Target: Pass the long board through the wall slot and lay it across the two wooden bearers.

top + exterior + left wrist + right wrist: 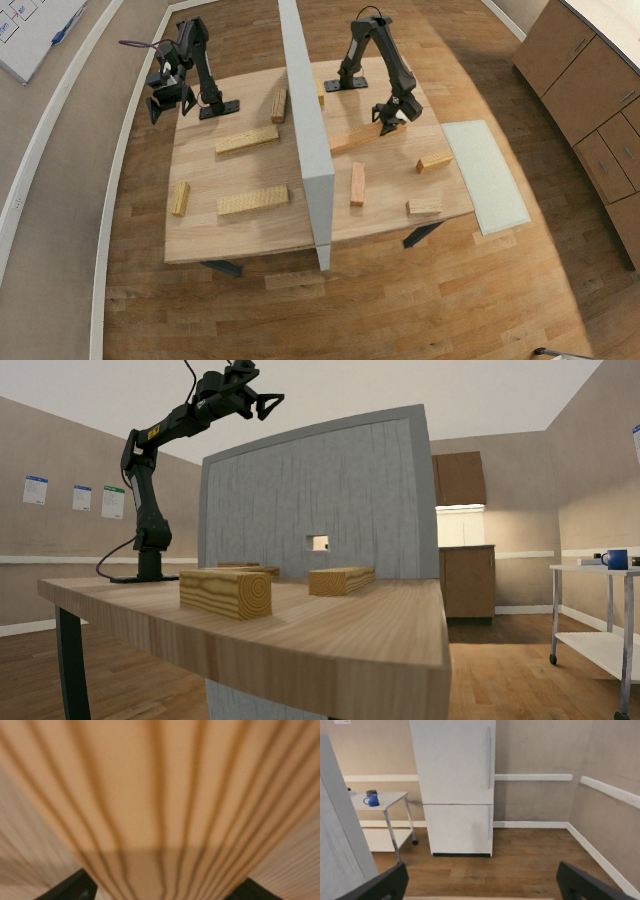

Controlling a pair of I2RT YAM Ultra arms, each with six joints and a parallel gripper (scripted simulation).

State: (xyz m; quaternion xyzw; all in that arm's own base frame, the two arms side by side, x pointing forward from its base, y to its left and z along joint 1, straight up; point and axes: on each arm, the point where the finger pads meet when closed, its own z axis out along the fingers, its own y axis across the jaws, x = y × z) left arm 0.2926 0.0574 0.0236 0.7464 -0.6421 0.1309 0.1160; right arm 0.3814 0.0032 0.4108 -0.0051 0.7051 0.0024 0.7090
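The long board is 1 cm ahead of my left hand, 5 cm to the right of it and 1 cm below it. Also, from my left hand: small block 13 cm ahead, 82 cm to the right.
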